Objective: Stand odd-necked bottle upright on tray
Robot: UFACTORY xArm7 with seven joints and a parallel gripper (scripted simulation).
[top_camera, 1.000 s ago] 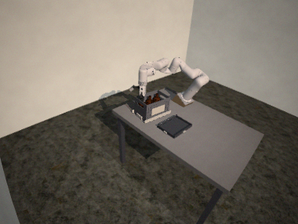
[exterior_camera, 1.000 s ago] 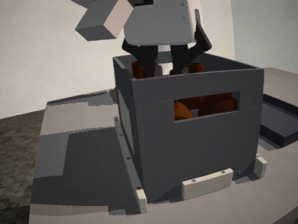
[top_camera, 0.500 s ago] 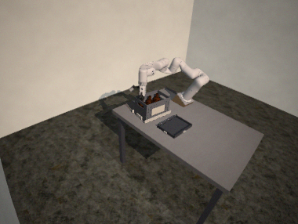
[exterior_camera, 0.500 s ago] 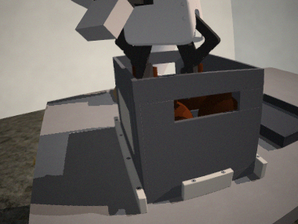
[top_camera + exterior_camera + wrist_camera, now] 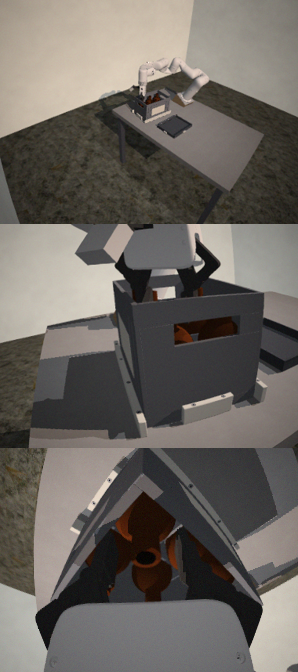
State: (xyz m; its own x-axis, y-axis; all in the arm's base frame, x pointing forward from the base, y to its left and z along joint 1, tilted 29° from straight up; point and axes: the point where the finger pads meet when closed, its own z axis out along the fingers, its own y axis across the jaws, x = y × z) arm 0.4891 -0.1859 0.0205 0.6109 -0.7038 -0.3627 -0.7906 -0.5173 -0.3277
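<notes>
My hand is 8 cm past the dark grey crate, 5 cm to the right of it and 7 cm above it. Round my hand: dark flat tray (8 cm behind, 34 cm to the left, 15 cm below); glass bottle (18 cm behind, 2 cm to the left, 7 cm below).
</notes>
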